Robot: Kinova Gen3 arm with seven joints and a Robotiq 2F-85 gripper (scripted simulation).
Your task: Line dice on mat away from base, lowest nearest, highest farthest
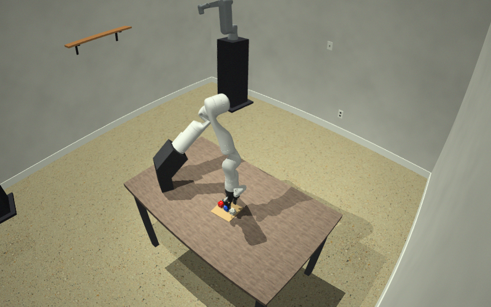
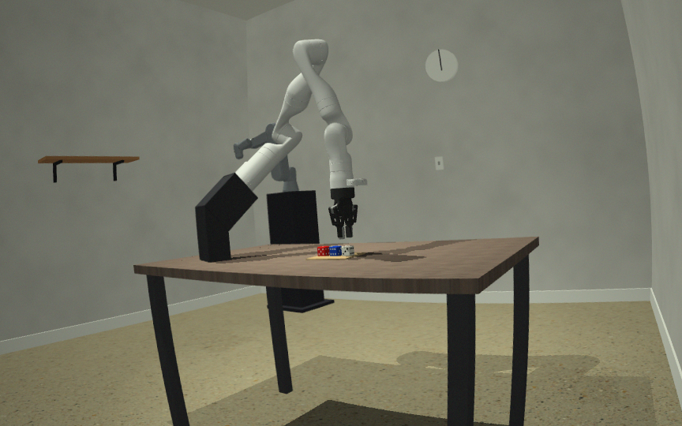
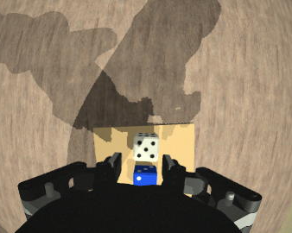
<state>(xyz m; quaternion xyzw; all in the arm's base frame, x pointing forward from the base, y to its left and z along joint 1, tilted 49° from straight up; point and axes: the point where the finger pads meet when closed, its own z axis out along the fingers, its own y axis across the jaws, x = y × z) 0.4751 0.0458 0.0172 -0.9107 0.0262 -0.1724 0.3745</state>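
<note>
Now: hand 1 cm short of the white die and 6 cm above it. Also, from my hand: blue die: 4 cm behind, 1 cm to the right, 6 cm below; then tan mat: 4 cm behind, 1 cm to the right, 7 cm below; then red die: 8 cm behind, 1 cm to the right, 6 cm below.
</note>
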